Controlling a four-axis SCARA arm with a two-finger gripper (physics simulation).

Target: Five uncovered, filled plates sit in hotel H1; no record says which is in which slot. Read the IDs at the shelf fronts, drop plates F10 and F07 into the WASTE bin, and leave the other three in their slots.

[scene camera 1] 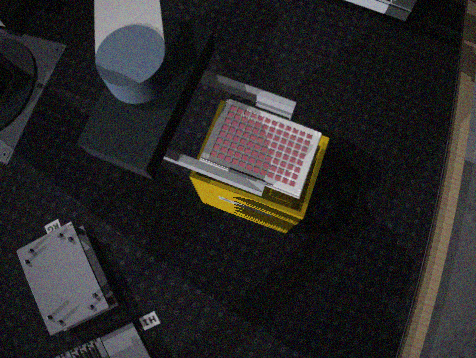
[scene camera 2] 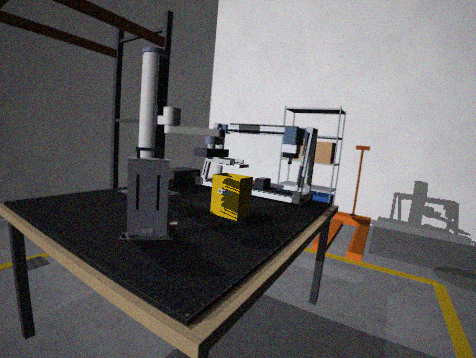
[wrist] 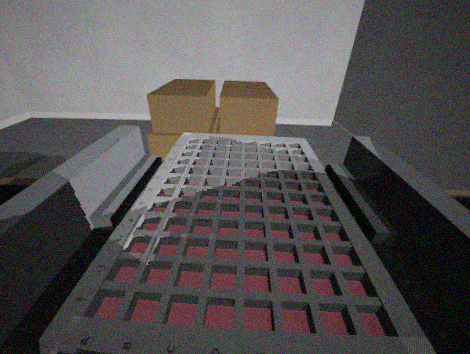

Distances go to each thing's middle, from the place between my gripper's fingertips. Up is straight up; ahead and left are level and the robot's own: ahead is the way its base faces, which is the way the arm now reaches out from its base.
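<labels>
The hotel H1 [scene camera 2: 147, 217] is 9 cm behind my hand and 13 cm below it, and I see that it is also 45 cm to the right of my hand.
</labels>
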